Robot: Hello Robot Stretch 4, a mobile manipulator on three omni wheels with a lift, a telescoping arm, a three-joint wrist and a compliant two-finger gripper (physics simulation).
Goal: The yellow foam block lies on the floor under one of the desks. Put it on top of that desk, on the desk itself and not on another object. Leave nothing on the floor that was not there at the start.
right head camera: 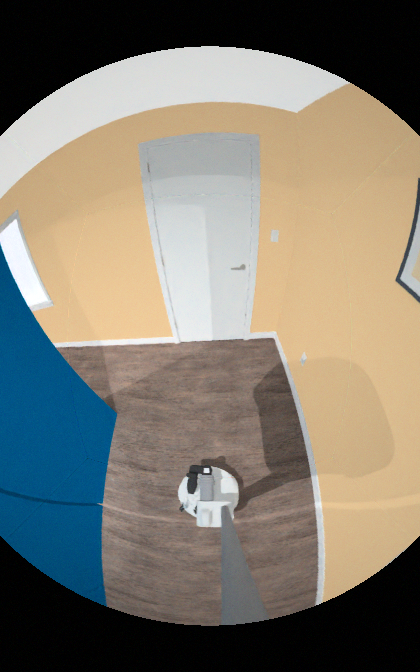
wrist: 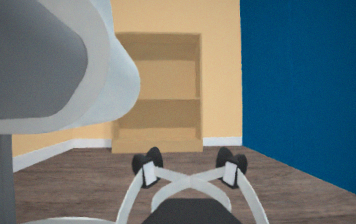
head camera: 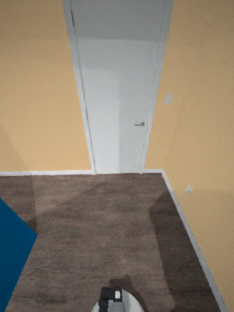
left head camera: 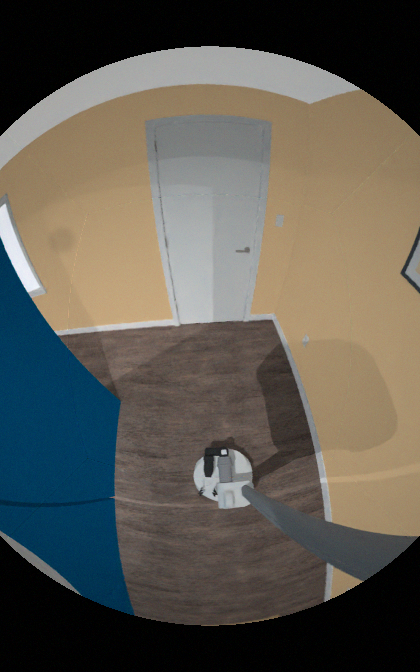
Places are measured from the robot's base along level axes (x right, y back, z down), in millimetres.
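Pixels of known places: gripper, fingertip midpoint: [right head camera: 188, 512] [wrist: 189, 160] [left head camera: 207, 496].
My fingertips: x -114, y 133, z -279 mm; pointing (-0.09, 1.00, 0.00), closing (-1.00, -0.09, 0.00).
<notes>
Behind a point stands the place of what it marks.
My gripper [wrist: 189, 160] @(x -114, y 133, z -280 mm) is open and empty in the wrist view, its two dark fingertips well apart above the wooden floor [wrist: 80, 180] @(x 376, y 1039, z 27 mm). In the left and right head camera views the fingertips show small over my round white base, and I cannot make out their opening there. The yellow foam block does not show in any view. No desk shows in any view.
A tall blue partition [head camera: 15, 255] @(x -911, y -407, z -176 mm) [left head camera: 50, 425] @(x -906, y -172, z -769 mm) [right head camera: 45, 425] @(x -907, y -194, z -753 mm) [wrist: 300, 80] stands on my left. A closed white door [head camera: 117, 100] @(x 8, y -1610, z -1183 mm) [left head camera: 212, 225] @(x 31, y -1611, z -1117 mm) [right head camera: 205, 240] @(x 22, y -1610, z -1148 mm) is ahead. A yellow wall runs along the right. An open shelf unit [wrist: 157, 145] @(x 5, y 1823, z -36 mm) stands at the far wall in the wrist view.
</notes>
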